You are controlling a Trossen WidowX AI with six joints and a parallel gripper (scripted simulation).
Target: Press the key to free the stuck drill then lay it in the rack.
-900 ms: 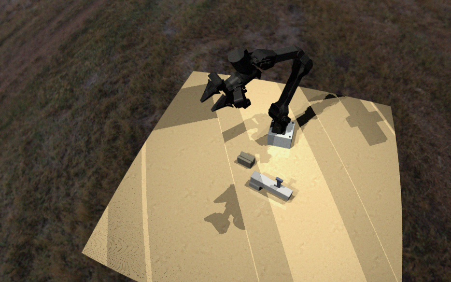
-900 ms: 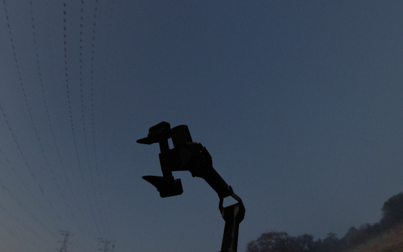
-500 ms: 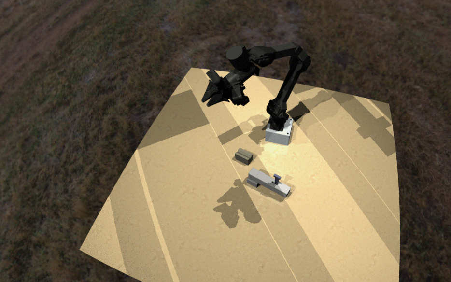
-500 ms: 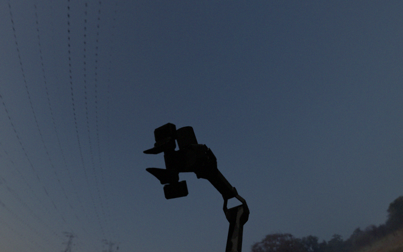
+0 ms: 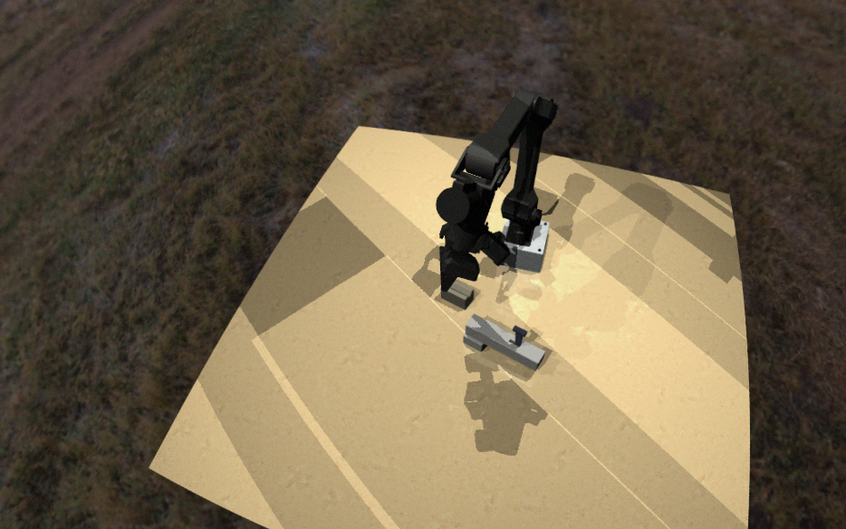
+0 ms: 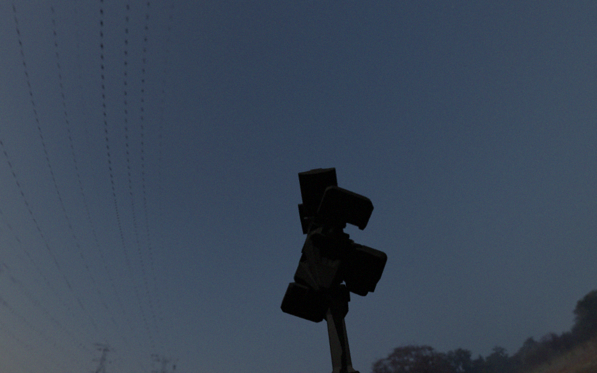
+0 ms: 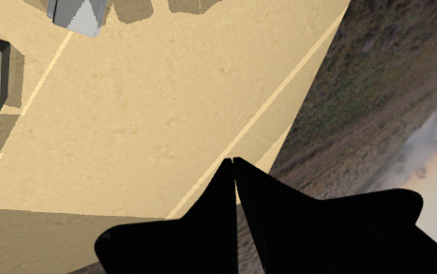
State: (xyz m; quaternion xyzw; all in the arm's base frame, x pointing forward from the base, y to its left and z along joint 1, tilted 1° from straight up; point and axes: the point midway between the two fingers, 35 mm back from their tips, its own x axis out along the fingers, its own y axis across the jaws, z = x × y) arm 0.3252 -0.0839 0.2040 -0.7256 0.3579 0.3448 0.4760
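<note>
Right now my gripper tip is 4 cm past the dark key, 15 cm to the right of it and 16 cm above it. Round my gripper tip: grey housing 5 cm behind, 11 cm to the left, 21 cm below; drill 5 cm behind, 9 cm to the left, 20 cm below; grey rack 17 cm behind, 2 cm to the right, 23 cm below.
</note>
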